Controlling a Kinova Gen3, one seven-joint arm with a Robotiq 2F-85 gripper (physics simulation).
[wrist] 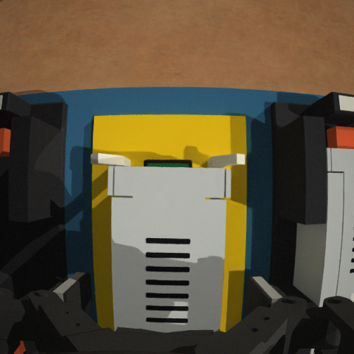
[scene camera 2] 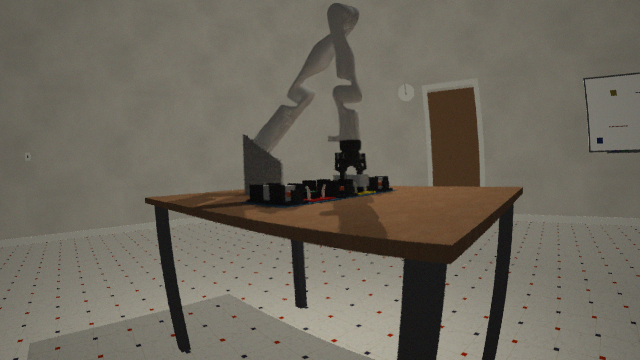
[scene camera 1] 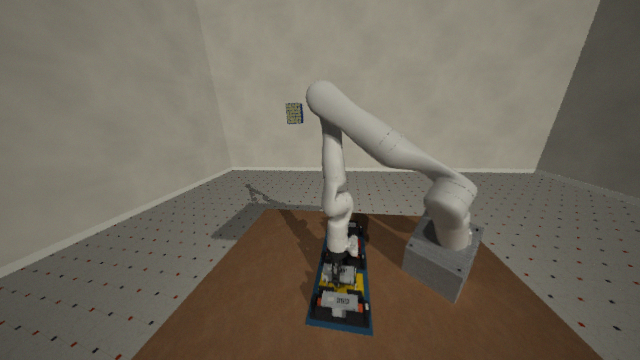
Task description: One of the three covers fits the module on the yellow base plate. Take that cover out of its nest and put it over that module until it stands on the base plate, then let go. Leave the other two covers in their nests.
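Where they show: gripper, fingertip midpoint: (scene camera 1: pixel 337 275); arm's base, link origin: (scene camera 2: pixel 261 147) (scene camera 1: pixel 451 237).
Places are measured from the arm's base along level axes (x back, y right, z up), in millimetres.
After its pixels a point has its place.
A light grey cover (scene camera 1: pixel 346 275) {x -356, y -158, z -126 mm} (scene camera 2: pixel 358 181) {x -447, y -125, z -147 mm} (wrist: pixel 169 215) with dark slots sits level over the module on the yellow base plate (scene camera 1: pixel 360 283) {x -306, y -128, z -185 mm} (scene camera 2: pixel 366 192) {x -459, y -150, z -185 mm} (wrist: pixel 165 131). A green edge of the module (wrist: pixel 168 163) shows in front of it, between two white posts. The cover's lower edge is hard to make out. My gripper (scene camera 1: pixel 336 281) {x -395, y -143, z -154 mm} (scene camera 2: pixel 351 175) {x -395, y -143, z -154 mm} (wrist: pixel 167 294) is open around the cover; in the wrist view its fingertips stand apart from both sides. A second grey cover (scene camera 1: pixel 340 301) {x -358, y -249, z -141 mm} (wrist: pixel 312 265) is in its black nest. A third grey cover (scene camera 1: pixel 352 225) {x -386, y 185, z -143 mm} is in the far nest.
Black nest walls (wrist: pixel 37 170) (wrist: pixel 300 170) stand on both sides of the yellow plate. A red base plate (scene camera 2: pixel 320 199) {x -497, y 74, z -186 mm} lies further along the blue board (scene camera 1: pixel 340 328) {x -347, y -299, z -189 mm} (wrist: pixel 170 102). The board lies on the brown table (scene camera 1: pixel 240 300) {x -718, y -322, z -192 mm} (scene camera 2: pixel 415 220) {x -899, y 178, z -191 mm}; the arm's grey pedestal (scene camera 1: pixel 435 270) {x -52, y -70, z -100 mm} stands beside it.
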